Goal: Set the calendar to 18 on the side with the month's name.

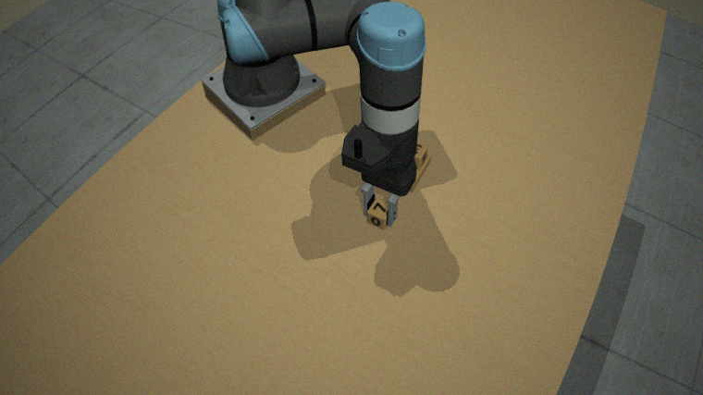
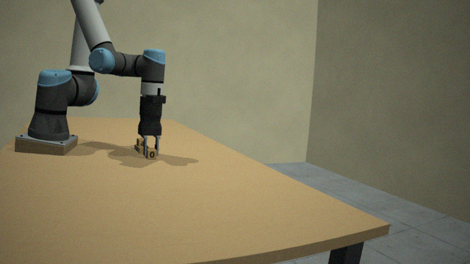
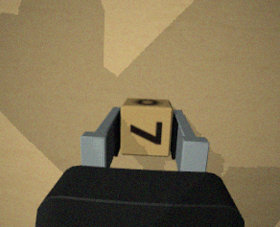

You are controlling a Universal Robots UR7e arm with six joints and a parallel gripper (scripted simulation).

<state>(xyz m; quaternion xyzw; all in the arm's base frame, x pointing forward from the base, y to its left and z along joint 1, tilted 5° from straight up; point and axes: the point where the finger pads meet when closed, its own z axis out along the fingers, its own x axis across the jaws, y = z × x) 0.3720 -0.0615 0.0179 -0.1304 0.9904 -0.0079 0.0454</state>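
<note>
Now: hand 3 cm past the wooden tray, 11 cm to the right of it and 2 cm above it.
</note>
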